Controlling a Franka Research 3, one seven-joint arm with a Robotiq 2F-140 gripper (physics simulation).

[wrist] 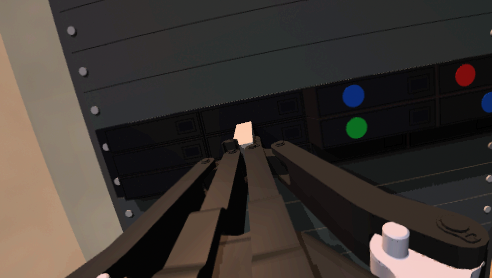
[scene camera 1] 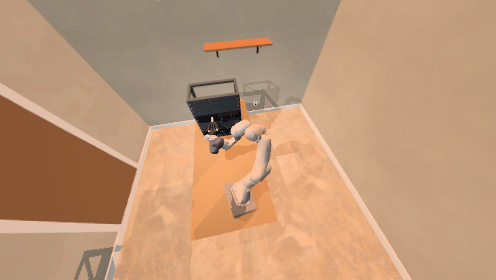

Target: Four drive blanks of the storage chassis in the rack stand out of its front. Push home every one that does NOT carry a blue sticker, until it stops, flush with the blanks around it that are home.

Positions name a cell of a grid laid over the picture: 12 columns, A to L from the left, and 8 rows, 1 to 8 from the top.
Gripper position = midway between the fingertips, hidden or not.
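Observation:
A rack (scene camera 1: F4), visible also as the rack (wrist: K4). My gripper (wrist: G4) is visible as well.

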